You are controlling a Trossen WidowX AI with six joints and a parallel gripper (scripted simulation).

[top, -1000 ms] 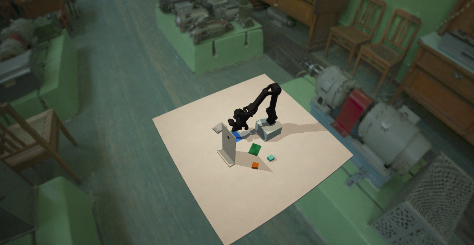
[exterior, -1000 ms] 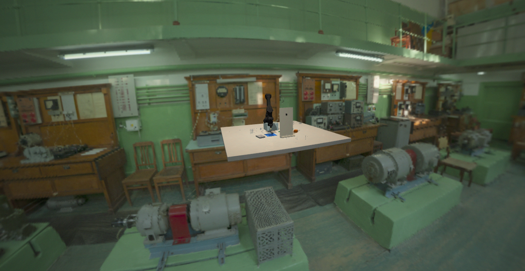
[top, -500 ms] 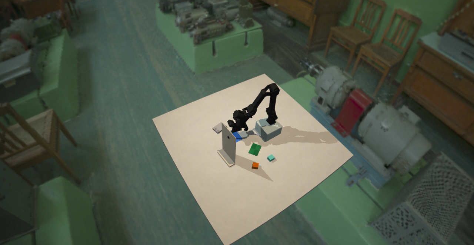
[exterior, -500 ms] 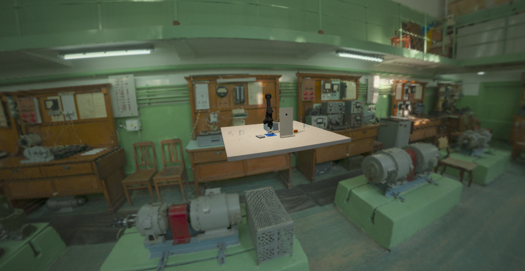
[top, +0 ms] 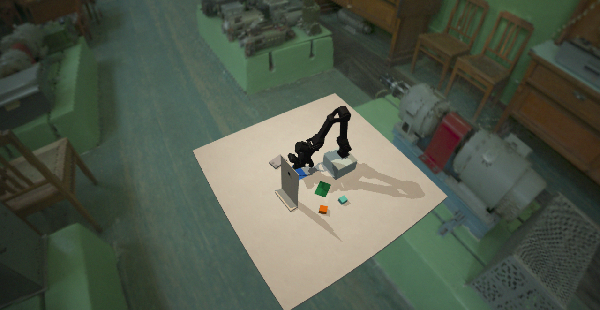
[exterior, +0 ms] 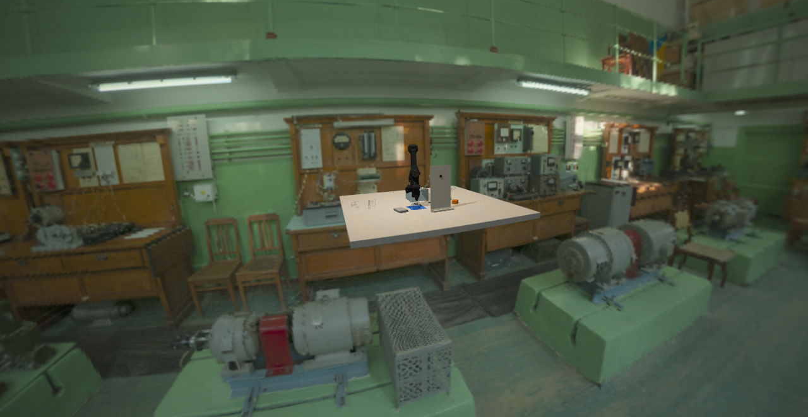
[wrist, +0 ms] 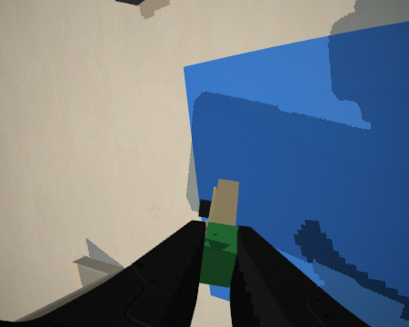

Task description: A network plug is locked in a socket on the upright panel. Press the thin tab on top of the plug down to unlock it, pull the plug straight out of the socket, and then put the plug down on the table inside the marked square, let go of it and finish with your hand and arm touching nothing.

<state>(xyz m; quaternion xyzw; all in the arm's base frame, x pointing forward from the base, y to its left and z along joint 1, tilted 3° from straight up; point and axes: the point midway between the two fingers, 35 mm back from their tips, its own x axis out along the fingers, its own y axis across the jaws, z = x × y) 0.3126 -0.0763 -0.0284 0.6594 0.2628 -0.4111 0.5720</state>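
My gripper tip is 5 cm above the blue square and 1 cm past it. The rest, counted from my gripper tip: flat grey block (14 cm to the right, 5 cm below, 4 cm ahead); then upright grey panel (15 cm to the left, 13 cm ahead, 10 cm above); then plug (right at my gripper tip).
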